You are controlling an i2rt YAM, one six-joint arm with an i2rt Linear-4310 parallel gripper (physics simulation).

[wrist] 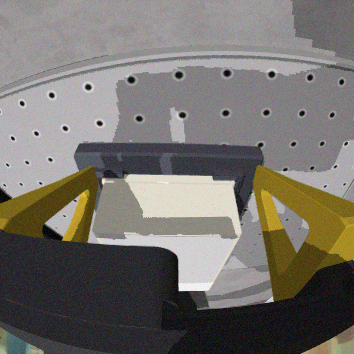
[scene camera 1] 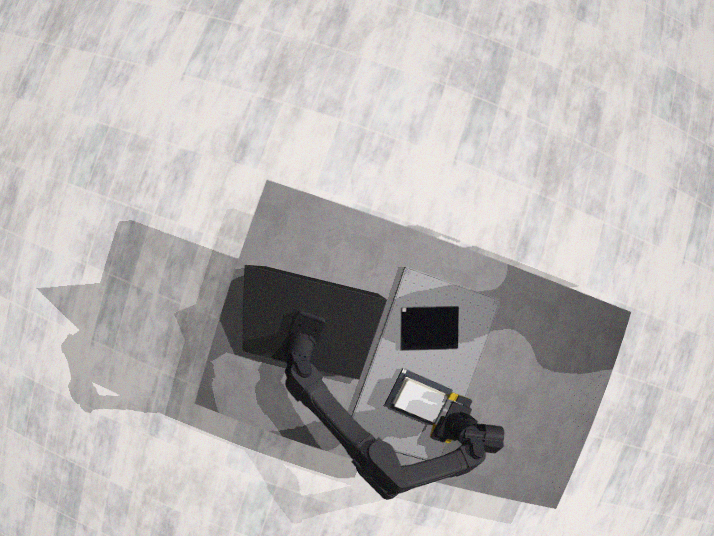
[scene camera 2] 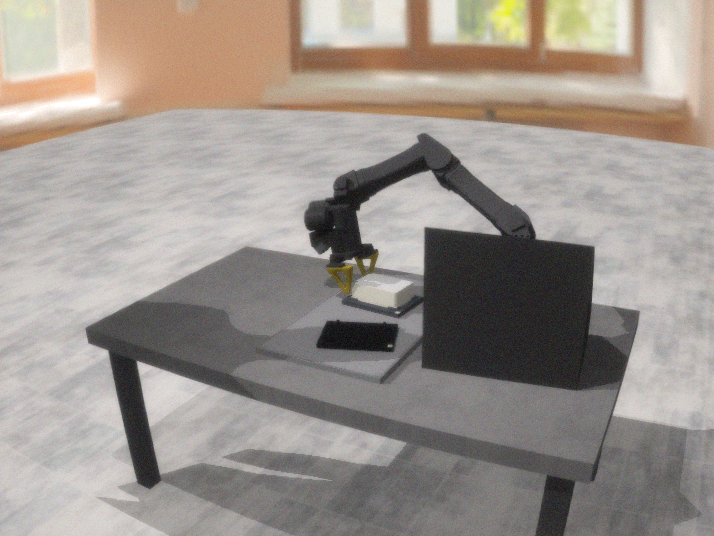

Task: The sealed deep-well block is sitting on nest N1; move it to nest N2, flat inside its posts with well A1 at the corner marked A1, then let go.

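Places are measured from the arm's base along level axes (x back, y left, z down), in centimetres.
Pixels of known places: gripper, fingertip midpoint: [wrist: 174, 174] [scene camera 1: 442, 410]; arm's base, link origin: [scene camera 1: 303, 338] [scene camera 2: 519, 280].
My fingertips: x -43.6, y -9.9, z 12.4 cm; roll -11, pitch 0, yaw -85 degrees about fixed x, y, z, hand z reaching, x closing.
For each thing: its top centre in the pictures, then the offset to it from my fingertips. Level surfaces: height alone.
- cream-white deep-well block, top centre: [wrist: 166, 271] [scene camera 2: 382, 282] [scene camera 1: 421, 401] dz -3.1, dx +7.5, dy +1.4 cm
- dark blue-grey nest N1, top centre: [wrist: 167, 231] [scene camera 2: 382, 296] [scene camera 1: 419, 398] dz +0.5, dx +7.5, dy +1.4 cm
- black nest N2, top centre: [scene camera 2: 358, 329] [scene camera 1: 431, 328] dz +0.1, dx +11.1, dy +21.5 cm
- small white mark, top centre: [scene camera 2: 390, 345] [scene camera 1: 404, 309] dz +1.1, dx +20.0, dy +24.3 cm
- light grey perforated plate, top centre: [wrist: 89, 223] [scene camera 2: 372, 315] [scene camera 1: 424, 370] dz +2.2, dx +8.6, dy +9.5 cm
- grey table, surface height: dz +3.6 cm
The cream-white deep-well block [scene camera 1: 418, 400] [scene camera 2: 380, 291] [wrist: 185, 205] sits flat on the dark blue-grey nest N1 [scene camera 1: 426, 380] [scene camera 2: 374, 309] [wrist: 170, 152]. The black nest N2 [scene camera 1: 429, 327] [scene camera 2: 357, 335] holds nothing; a small white mark [scene camera 1: 404, 309] [scene camera 2: 390, 346] shows at one of its corners. My gripper [scene camera 1: 444, 414] [scene camera 2: 357, 283] [wrist: 174, 174] is open, its yellow fingers at the block's end away from the black panel. In the wrist view the fingertips stand left and right of the block, with gaps on both sides. The block's well A1 cannot be made out.
Both nests stand on a light grey perforated plate [scene camera 1: 478, 311] [scene camera 2: 299, 346] [wrist: 155, 100] on the grey table [scene camera 1: 328, 225] [scene camera 2: 490, 403]. A large upright black panel [scene camera 1: 311, 288] [scene camera 2: 507, 305] stands beside the plate, near the arm's base.
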